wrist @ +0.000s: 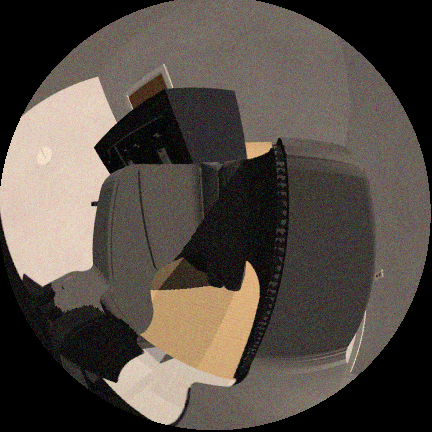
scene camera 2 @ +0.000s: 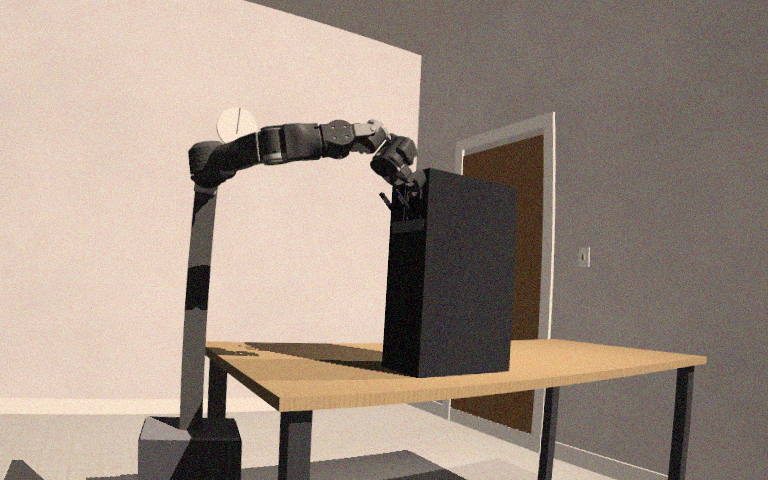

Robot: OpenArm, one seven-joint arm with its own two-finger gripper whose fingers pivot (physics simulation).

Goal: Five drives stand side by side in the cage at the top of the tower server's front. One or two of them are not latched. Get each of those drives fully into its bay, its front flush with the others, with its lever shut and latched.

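The black tower server (scene camera 2: 467, 271) (wrist: 210, 120) stands upright on the table. Its drive cage shows dark at the top of the front in the wrist view, with pale marks on drive fronts (wrist: 163, 155); the lower cage is hidden behind the finger. A thin dark lever (scene camera 2: 385, 199) sticks out from the upper front in the scene view. A small dark tip (wrist: 94, 203) pokes out left of the finger in the wrist view, probably a lever end. My gripper (scene camera 2: 416, 180) (wrist: 230, 227) is shut, with no held object visible, at the cage's near upper side. Which drives are unlatched cannot be told.
The wooden table (scene camera 2: 600, 353) (wrist: 200, 320) carries the tower. The arm (scene camera 2: 300, 141) reaches across from its post (scene camera 2: 196, 339) at the left, above the table's height. A door (scene camera 2: 529, 226) and a grey wall are behind the tower. A round clock (scene camera 2: 232, 121) hangs on the pale wall.
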